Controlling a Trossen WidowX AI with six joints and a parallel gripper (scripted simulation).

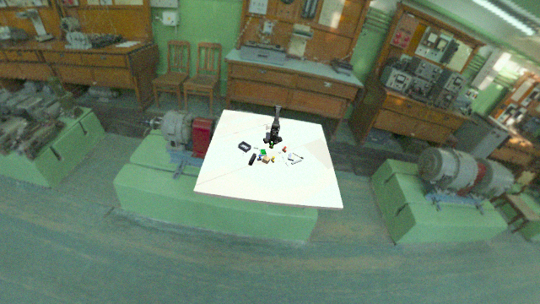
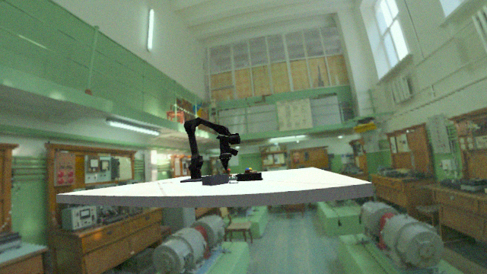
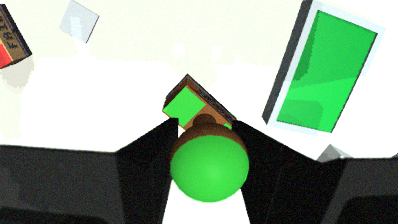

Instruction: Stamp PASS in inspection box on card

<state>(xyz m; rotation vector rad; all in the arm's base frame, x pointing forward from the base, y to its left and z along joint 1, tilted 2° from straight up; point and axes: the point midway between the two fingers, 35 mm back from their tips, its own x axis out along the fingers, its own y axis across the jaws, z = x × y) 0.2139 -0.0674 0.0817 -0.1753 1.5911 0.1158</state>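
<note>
My gripper tip is 80 mm to the left of the green ink pad, 60 mm above it and 30 mm short of it. Round my gripper tip: green stamp: right at my gripper tip; red stamp: 150 mm to the left, 40 mm below, 10 mm ahead; cream card: 110 mm ahead, 80 mm to the left, 70 mm below.
</note>
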